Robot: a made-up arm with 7 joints. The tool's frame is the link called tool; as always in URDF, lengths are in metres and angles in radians. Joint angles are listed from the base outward.
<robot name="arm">
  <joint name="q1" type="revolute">
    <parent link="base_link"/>
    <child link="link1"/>
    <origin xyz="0.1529 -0.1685 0.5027" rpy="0 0 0"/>
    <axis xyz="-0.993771 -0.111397 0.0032"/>
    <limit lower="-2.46" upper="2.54"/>
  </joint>
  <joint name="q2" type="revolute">
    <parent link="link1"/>
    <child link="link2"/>
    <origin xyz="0.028 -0.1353 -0.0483" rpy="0 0 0"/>
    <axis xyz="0 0 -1"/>
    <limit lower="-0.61" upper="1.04"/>
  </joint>
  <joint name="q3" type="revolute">
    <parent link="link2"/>
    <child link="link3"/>
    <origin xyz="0.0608 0.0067 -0.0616" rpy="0 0 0"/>
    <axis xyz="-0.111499 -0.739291 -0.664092"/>
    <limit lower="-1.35" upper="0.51"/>
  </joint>
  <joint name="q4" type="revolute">
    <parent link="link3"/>
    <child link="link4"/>
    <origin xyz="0.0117 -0.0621 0.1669" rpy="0 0 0"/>
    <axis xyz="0 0 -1"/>
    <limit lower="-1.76" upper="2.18"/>
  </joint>
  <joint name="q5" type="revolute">
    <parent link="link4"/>
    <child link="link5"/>
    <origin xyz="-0.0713 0.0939 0.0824" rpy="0 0 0"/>
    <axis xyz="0 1 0"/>
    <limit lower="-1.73" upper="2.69"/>
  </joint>
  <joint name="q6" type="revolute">
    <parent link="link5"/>
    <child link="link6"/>
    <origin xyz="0.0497 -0.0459 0.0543" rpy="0 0 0"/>
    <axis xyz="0 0 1"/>
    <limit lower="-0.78" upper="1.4"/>
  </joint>
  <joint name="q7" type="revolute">
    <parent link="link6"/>
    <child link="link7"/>
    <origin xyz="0.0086 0.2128 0.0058" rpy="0 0 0"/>
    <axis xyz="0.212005 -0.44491 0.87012"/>
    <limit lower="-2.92" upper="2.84"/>
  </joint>
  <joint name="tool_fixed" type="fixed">
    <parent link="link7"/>
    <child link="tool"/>
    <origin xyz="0.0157 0.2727 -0.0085" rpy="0 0 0"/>
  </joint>
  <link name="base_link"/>
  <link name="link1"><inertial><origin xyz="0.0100 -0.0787 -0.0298"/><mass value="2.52"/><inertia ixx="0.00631" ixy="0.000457" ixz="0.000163" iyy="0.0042" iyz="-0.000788" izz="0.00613"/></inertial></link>
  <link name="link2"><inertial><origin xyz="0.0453 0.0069 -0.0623"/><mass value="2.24"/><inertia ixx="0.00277" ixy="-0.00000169" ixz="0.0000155" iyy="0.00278" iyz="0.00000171" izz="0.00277"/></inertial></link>
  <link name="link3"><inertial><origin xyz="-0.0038 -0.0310 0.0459"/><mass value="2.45"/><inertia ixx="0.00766" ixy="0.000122" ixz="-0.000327" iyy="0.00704" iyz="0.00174" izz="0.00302"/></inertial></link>
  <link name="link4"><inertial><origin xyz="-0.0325 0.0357 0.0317"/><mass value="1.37"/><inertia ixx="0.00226" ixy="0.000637" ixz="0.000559" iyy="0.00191" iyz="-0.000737" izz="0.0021"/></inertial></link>
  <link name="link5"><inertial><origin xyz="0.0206 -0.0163 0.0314"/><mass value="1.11"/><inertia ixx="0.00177" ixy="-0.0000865" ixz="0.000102" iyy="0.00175" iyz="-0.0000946" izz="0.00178"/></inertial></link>
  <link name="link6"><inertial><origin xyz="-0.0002 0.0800 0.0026"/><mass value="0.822"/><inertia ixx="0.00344" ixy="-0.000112" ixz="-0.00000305" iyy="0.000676" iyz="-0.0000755" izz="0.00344"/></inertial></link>
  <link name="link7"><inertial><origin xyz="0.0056 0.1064 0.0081"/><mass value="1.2"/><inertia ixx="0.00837" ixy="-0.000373" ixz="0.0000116" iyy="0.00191" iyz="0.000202" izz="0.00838"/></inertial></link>
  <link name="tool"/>
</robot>
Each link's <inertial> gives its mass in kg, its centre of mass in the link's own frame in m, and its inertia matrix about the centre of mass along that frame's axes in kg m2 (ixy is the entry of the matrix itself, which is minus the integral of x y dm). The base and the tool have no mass. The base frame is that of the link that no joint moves.
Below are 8 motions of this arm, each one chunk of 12 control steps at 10 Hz.
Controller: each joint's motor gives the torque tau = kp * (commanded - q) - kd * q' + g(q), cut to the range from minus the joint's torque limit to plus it. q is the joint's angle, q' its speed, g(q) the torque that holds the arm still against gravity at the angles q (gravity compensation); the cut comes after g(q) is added. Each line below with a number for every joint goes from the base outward.
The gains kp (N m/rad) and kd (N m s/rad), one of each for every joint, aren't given. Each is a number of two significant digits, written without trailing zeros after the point. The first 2 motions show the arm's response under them.
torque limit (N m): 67 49 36 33 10 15 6.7
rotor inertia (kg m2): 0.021 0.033 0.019 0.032 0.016 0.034 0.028
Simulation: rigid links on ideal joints. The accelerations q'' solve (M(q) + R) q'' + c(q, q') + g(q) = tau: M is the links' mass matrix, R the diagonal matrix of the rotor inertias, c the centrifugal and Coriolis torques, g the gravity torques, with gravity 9.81 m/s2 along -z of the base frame. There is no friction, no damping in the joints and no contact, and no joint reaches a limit. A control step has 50 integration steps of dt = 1/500 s. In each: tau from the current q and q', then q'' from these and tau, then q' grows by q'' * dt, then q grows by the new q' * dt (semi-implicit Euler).
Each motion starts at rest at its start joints. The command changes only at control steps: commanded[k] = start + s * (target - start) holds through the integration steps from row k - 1 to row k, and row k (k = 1, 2, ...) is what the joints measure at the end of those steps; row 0 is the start. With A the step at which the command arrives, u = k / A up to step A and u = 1 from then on. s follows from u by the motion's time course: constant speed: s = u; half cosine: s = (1 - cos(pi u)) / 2; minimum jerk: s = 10 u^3 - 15 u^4 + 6 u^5; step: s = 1 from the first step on.
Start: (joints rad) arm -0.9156 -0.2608 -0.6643 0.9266 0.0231 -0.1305 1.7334
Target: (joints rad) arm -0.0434 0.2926 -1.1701 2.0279 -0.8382 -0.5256 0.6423
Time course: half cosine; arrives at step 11
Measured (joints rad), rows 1 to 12:
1: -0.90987 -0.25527 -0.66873 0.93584 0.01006 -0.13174 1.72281
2: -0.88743 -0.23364 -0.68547 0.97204 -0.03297 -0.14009 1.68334
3: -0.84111 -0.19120 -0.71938 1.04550 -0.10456 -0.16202 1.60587
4: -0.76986 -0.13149 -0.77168 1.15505 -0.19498 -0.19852 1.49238
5: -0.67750 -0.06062 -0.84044 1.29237 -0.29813 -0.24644 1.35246
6: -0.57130 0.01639 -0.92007 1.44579 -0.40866 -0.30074 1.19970
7: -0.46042 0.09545 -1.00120 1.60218 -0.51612 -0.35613 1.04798
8: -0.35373 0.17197 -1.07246 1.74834 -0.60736 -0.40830 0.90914
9: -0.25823 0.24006 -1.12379 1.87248 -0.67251 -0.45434 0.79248
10: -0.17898 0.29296 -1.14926 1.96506 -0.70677 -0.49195 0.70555
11: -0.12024 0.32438 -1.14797 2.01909 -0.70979 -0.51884 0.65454
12: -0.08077 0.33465 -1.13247 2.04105 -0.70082 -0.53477 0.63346
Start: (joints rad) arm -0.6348 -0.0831 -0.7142 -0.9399 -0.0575 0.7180 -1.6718
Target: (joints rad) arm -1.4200 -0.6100 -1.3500 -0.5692 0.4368 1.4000 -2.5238
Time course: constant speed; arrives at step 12
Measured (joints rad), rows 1 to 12:
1: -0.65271 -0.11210 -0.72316 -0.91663 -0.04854 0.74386 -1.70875
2: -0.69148 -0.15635 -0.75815 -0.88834 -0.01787 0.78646 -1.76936
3: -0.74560 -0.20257 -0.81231 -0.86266 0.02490 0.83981 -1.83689
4: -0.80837 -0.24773 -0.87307 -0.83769 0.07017 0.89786 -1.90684
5: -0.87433 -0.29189 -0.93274 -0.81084 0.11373 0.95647 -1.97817
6: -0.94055 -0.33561 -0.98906 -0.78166 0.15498 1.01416 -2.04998
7: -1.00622 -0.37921 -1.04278 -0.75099 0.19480 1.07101 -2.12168
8: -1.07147 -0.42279 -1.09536 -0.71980 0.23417 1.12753 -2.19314
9: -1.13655 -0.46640 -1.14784 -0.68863 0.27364 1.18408 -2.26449
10: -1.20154 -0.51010 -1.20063 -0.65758 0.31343 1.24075 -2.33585
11: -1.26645 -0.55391 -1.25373 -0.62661 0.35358 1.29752 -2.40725
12: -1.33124 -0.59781 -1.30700 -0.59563 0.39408 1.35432 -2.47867
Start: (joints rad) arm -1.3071 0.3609 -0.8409 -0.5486 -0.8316 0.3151 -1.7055
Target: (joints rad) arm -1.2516 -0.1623 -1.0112 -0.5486 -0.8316 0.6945 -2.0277
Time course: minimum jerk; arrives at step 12
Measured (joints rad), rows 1 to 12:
1: -1.30703 0.35901 -0.84112 -0.54864 -0.83235 0.31606 -1.70651
2: -1.30646 0.34678 -0.84290 -0.54883 -0.83622 0.32243 -1.71284
3: -1.30468 0.31600 -0.84878 -0.54914 -0.84204 0.33918 -1.72829
4: -1.30114 0.26438 -0.86076 -0.54940 -0.84617 0.36884 -1.75458
5: -1.29578 0.19527 -0.87915 -0.54949 -0.84631 0.41083 -1.79117
6: -1.28899 0.11557 -0.90267 -0.54940 -0.84262 0.46193 -1.83535
7: -1.28143 0.03394 -0.92902 -0.54920 -0.83656 0.51715 -1.88288
8: -1.27384 -0.04074 -0.95545 -0.54891 -0.82966 0.57072 -1.92880
9: -1.26690 -0.10082 -0.97914 -0.54854 -0.82310 0.61714 -1.96837
10: -1.26115 -0.14127 -0.99768 -0.54815 -0.81789 0.65229 -1.99794
11: -1.25699 -0.16117 -1.00948 -0.54793 -0.81519 0.67452 -2.01596
12: -1.25451 -0.16531 -1.01441 -0.54806 -0.81636 0.68564 -2.02406

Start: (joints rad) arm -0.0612 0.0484 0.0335 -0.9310 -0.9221 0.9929 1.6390
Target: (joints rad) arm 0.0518 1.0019 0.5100 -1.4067 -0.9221 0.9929 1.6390
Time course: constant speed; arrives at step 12
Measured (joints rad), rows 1 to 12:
1: -0.05948 0.10574 0.03932 -0.95978 -0.92375 0.99736 1.64286
2: -0.05435 0.18318 0.06620 -0.99465 -0.92101 0.99851 1.64296
3: -0.04660 0.26555 0.10695 -1.02988 -0.91649 0.99681 1.64061
4: -0.03732 0.34779 0.15223 -1.06565 -0.91305 0.99439 1.63831
5: -0.02753 0.42861 0.19663 -1.10270 -0.91188 0.99263 1.63710
6: -0.01777 0.50824 0.23860 -1.14114 -0.91263 0.99184 1.63689
7: -0.00819 0.58728 0.27860 -1.18053 -0.91424 0.99178 1.63720
8: 0.00130 0.66627 0.31769 -1.22033 -0.91567 0.99202 1.63763
9: 0.01078 0.74546 0.35669 -1.26016 -0.91633 0.99227 1.63797
10: 0.02030 0.82487 0.39597 -1.29986 -0.91617 0.99242 1.63817
11: 0.02984 0.90444 0.43556 -1.33944 -0.91547 0.99245 1.63827
12: 0.03937 0.98408 0.47536 -1.37895 -0.91463 0.99243 1.63832

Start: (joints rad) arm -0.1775 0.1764 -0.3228 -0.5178 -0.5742 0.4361 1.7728
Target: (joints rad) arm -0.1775 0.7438 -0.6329 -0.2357 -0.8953 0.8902 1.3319
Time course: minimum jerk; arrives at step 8
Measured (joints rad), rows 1 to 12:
1: -0.17750 0.18362 -0.32544 -0.51540 -0.57621 0.44014 1.76892
2: -0.17740 0.22481 -0.34099 -0.50075 -0.58899 0.46367 1.74545
3: -0.17681 0.31214 -0.37624 -0.46611 -0.62096 0.51595 1.69052
4: -0.17549 0.43339 -0.42938 -0.41330 -0.67230 0.59378 1.60734
5: -0.17419 0.56117 -0.49110 -0.35285 -0.73599 0.68353 1.51231
6: -0.17427 0.66532 -0.54836 -0.29888 -0.80205 0.76673 1.42725
7: -0.17618 0.72526 -0.58994 -0.26260 -0.85962 0.82751 1.36998
8: -0.17879 0.74255 -0.61283 -0.24600 -0.89916 0.86116 1.34459
9: -0.18029 0.74363 -0.62446 -0.24014 -0.91717 0.87798 1.33735
10: -0.18058 0.74326 -0.63010 -0.23807 -0.91787 0.88578 1.33531
11: -0.18007 0.74340 -0.63241 -0.23707 -0.90958 0.88882 1.33394
12: -0.17920 0.74358 -0.63320 -0.23644 -0.89971 0.88974 1.33282

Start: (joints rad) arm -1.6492 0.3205 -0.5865 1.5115 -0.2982 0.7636 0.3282
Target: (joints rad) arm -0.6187 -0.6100 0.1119 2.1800 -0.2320 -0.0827 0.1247
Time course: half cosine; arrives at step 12
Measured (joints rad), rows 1 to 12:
1: -1.64458 0.30936 -0.58063 1.51848 -0.29484 0.75619 0.32696
2: -1.62451 0.27116 -0.56064 1.54166 -0.28560 0.73019 0.32108
3: -1.57984 0.20265 -0.52363 1.58286 -0.27667 0.68172 0.30850
4: -1.50782 0.10909 -0.46992 1.64043 -0.27740 0.61217 0.29008
5: -1.41122 -0.00152 -0.40243 1.71142 -0.29017 0.52529 0.26717
6: -1.29662 -0.12053 -0.32526 1.79179 -0.30581 0.42615 0.24125
7: -1.17253 -0.23966 -0.24195 1.87640 -0.30949 0.32076 0.21394
8: -1.04765 -0.35147 -0.15541 1.95921 -0.29496 0.21595 0.18722
9: -0.92994 -0.44908 -0.06994 2.03432 -0.27104 0.11898 0.16316
10: -0.82658 -0.52603 0.00766 2.09680 -0.25081 0.03667 0.14341
11: -0.74389 -0.57706 0.06974 2.14258 -0.24056 -0.02527 0.12912
12: -0.68702 -0.59883 0.11013 2.16842 -0.23975 -0.06246 0.12120

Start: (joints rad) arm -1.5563 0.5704 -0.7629 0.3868 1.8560 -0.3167 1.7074
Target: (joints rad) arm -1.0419 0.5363 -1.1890 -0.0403 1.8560 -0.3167 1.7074
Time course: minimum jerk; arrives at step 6
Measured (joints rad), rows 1 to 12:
1: -1.55085 0.57077 -0.77100 0.37914 1.85375 -0.31619 1.70744
2: -1.51822 0.57050 -0.81468 0.33624 1.84375 -0.31420 1.70764
3: -1.44106 0.56260 -0.90155 0.24559 1.83292 -0.31297 1.70776
4: -1.32834 0.54745 -1.00752 0.12961 1.83598 -0.31508 1.70707
5: -1.21439 0.53566 -1.09462 0.03235 1.85579 -0.31896 1.70610
6: -1.13275 0.53323 -1.14172 -0.01772 1.87675 -0.32081 1.70563
7: -1.08608 0.53501 -1.16355 -0.03487 1.88161 -0.32003 1.70549
8: -1.06230 0.53594 -1.17489 -0.03917 1.87345 -0.31855 1.70581
9: -1.05102 0.53598 -1.18143 -0.03982 1.86325 -0.31746 1.70631
10: -1.04595 0.53599 -1.18516 -0.03984 1.85691 -0.31688 1.70675
11: -1.04374 0.53613 -1.18714 -0.03993 1.85469 -0.31666 1.70708
12: -1.04277 0.53624 -1.18812 -0.04008 1.85474 -0.31662 1.70727

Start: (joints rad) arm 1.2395 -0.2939 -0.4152 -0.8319 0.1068 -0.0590 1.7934
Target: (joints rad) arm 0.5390 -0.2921 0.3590 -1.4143 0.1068 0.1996 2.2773
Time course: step
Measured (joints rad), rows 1 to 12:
1: 1.08664 -0.29896 -0.13595 -1.11726 0.29020 0.04537 2.01811
2: 0.83897 -0.30529 0.14189 -1.34177 0.11660 0.16527 2.15879
3: 0.66008 -0.31265 0.28531 -1.41307 -0.06966 0.20373 2.22891
4: 0.56837 -0.30525 0.35349 -1.42273 -0.10232 0.20846 2.26376
5: 0.53644 -0.29377 0.38105 -1.41633 -0.03485 0.20306 2.27490
6: 0.53213 -0.28766 0.38500 -1.41072 0.04807 0.19817 2.27579
7: 0.53538 -0.28763 0.37775 -1.40961 0.10031 0.19673 2.27509
8: 0.53835 -0.29018 0.36805 -1.41144 0.11816 0.19767 2.27538
9: 0.53958 -0.29240 0.36058 -1.41371 0.11683 0.19915 2.27632
10: 0.53971 -0.29332 0.35674 -1.41508 0.11068 0.20012 2.27713
11: 0.53945 -0.29319 0.35595 -1.41538 0.10650 0.20037 2.27750
12: 0.53920 -0.29265 0.35682 -1.41505 0.10529 0.20017 2.27753

